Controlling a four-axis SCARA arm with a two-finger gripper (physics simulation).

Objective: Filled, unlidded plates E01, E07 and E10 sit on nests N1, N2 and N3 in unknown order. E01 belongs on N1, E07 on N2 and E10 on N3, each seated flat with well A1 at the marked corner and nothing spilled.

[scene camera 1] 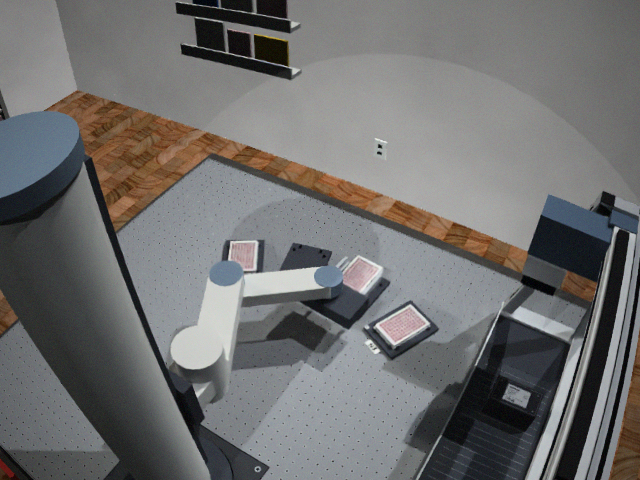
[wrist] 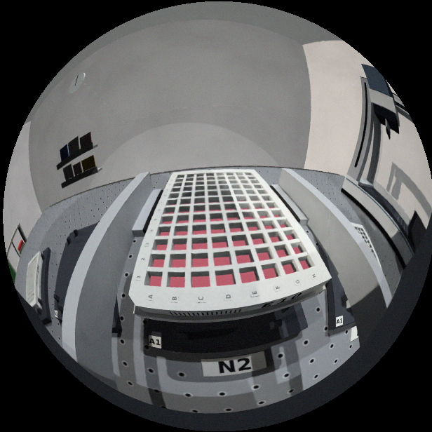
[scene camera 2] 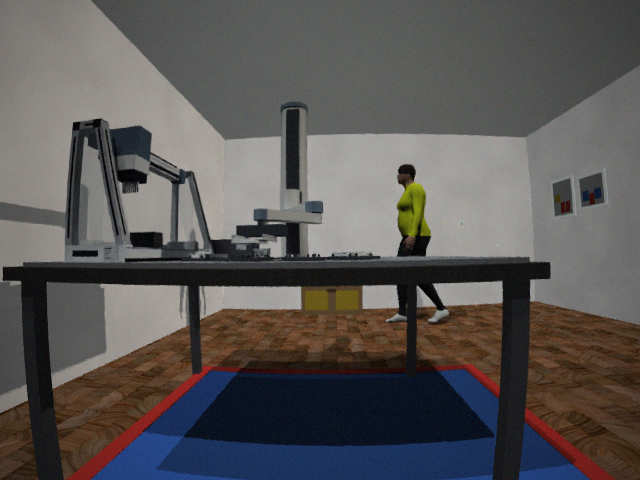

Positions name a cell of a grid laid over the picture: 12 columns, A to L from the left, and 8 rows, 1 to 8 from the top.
Note:
In view: my gripper (scene camera 1: G5), a filled plate (scene camera 1: H6), a filled plate (scene camera 1: E5) and a filled plate (scene camera 1: G5).
My gripper is seen too in the wrist view (wrist: G4) and in scene camera 2 (scene camera 2: E4).

